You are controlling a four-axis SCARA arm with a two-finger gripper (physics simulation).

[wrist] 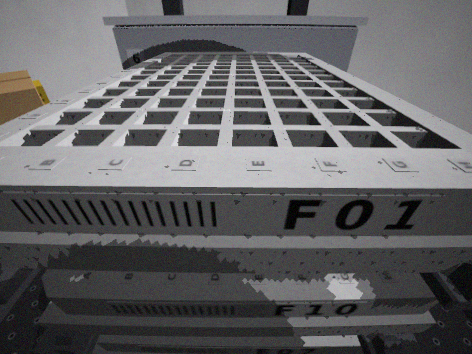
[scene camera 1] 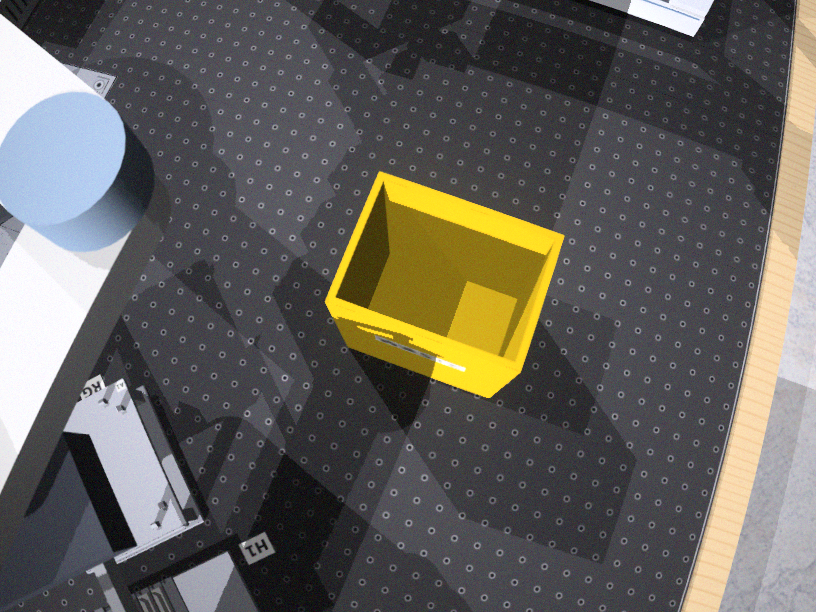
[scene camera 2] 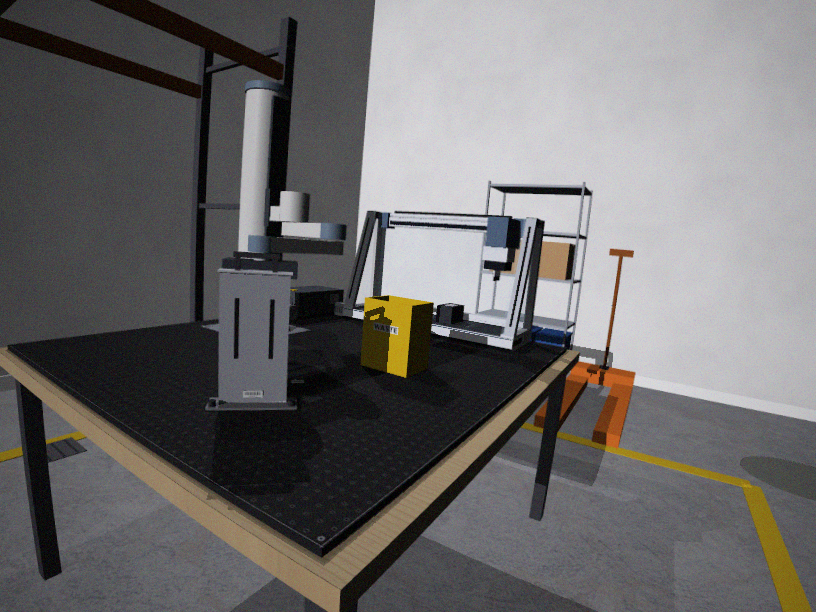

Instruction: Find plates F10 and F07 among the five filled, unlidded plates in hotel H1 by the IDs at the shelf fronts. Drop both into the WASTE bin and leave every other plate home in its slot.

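Frame: origin at the arm's base, x ahead, y left, z up, level; metres.
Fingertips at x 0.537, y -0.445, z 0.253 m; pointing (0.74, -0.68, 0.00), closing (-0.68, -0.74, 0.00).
Note:
A point is followed by its place in that frame.
In the wrist view, plate F01 (wrist: 250, 212) fills the middle, its label and open wells close to the camera. Plate F10 (wrist: 252, 311) {x 0.472, y -0.390, z 0.246 m} is directly below it, partly in shadow. Plate E07 (wrist: 300, 351) {x 0.462, y -0.401, z 0.219 m} shows in part at the bottom edge. Plate F07 does not show. My gripper is at the hotel; its fingers are hidden beneath plate F01, and it appears shut on plate F10 at that level. The H1 tag (scene camera 1: 257, 548) {x 0.548, y -0.318, z 0.013 m} marks the hotel. The yellow WASTE bin (scene camera 1: 425, 378) (scene camera 2: 397, 335) {x 0.686, y -0.086, z 0.124 m} stands upright and open, its visible inside empty.
My arm's blue-capped joint (scene camera 1: 62, 158) {x 0.442, y -0.096, z 0.415 m} hangs at the left, left of the bin. A pale stand with pins (scene camera 1: 125, 467) {x 0.403, y -0.283, z 0.073 m}, tagged RG, is beside the hotel. A gantry frame (scene camera 2: 527, 283) {x 0.849, y 0.557, z 0.264 m} stands behind the bin. A cardboard box (wrist: 17, 92) is at the wrist view's left.

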